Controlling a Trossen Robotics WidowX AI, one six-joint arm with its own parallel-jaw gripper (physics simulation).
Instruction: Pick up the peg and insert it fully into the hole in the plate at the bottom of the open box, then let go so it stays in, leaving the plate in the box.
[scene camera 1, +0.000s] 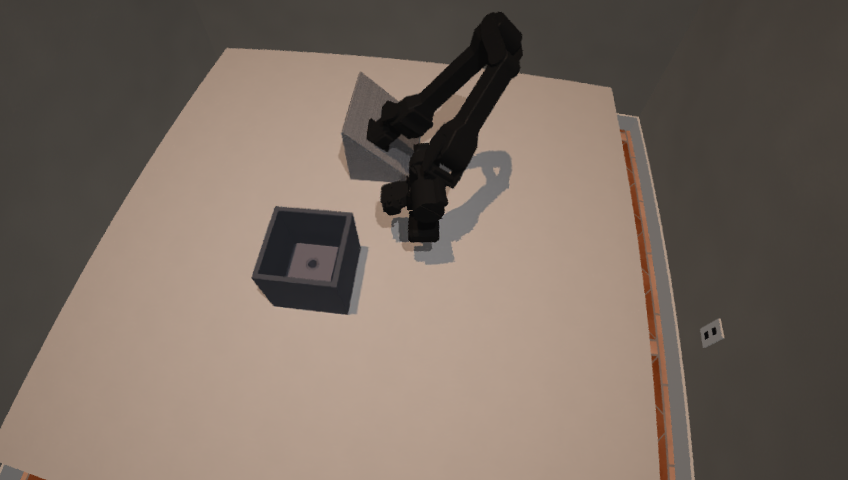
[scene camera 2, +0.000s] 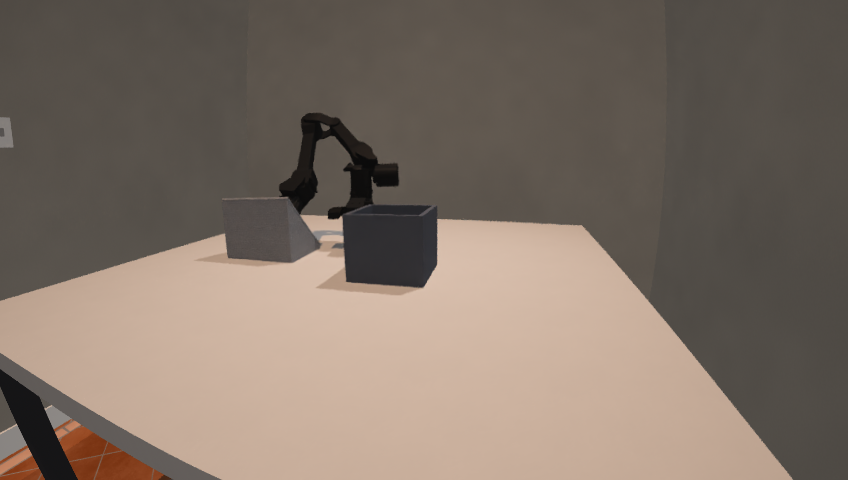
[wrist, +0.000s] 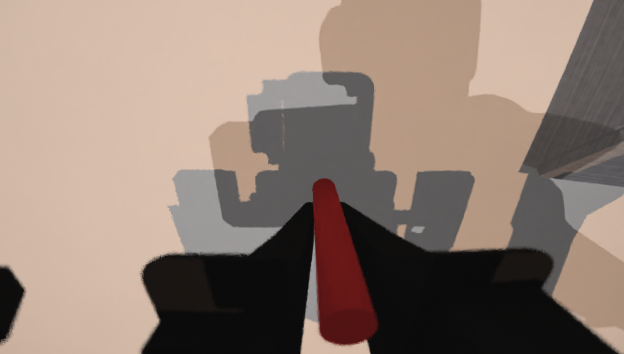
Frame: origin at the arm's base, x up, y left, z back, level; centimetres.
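Seen in the pictures: gripper, fingertip midpoint: (wrist: 324, 209); arm's base, origin of the base link: (scene camera 1: 378, 135) (scene camera 2: 283, 218).
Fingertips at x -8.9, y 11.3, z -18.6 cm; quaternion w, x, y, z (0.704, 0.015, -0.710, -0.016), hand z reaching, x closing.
Note:
Pixels of each thing's middle, then the offset from my fingertips to it. "spot": a spot on its surface instead. Level surfaces: height alone.
- red peg, body centre: (wrist: 330, 228) dx +2.8, dy -0.8, dz +0.0 cm
- dark open box, body centre: (scene camera 1: 311, 261) (scene camera 2: 393, 241) dx +5.7, dy -22.1, dz -13.7 cm
- pale plate, body centre: (scene camera 1: 314, 269) dx +2.3, dy -22.1, dz -13.7 cm
- dark round hole, surface spot: (scene camera 1: 313, 263) spot: dx +3.1, dy -22.4, dz -12.9 cm
- pale table, its level: dx -1.2 cm
The red peg (wrist: 336, 265) is a long cylinder that stands roughly upright in the wrist view, its near end towards the camera. My gripper (wrist: 324, 209) is shut on it, with a black finger against each side. Whether the peg's lower end touches the table cannot be told. The peg does not show in the scene views, and the fingertips are hidden there. The dark open box (scene camera 1: 306, 294) (scene camera 2: 383, 249) stands apart from the gripper, to its left in scene camera 1. The pale plate (scene camera 1: 325, 252) lies at its bottom, with a dark round hole (scene camera 1: 313, 263) near its middle.
A grey wedge-shaped block (scene camera 1: 370, 159) (scene camera 2: 257, 229) (wrist: 582, 95) stands close to the arm, behind the box in scene camera 1 and at the right edge of the wrist view. The box walls rise well above the plate. The pale table (scene camera 1: 452, 368) (scene camera 2: 464, 356) carries both.

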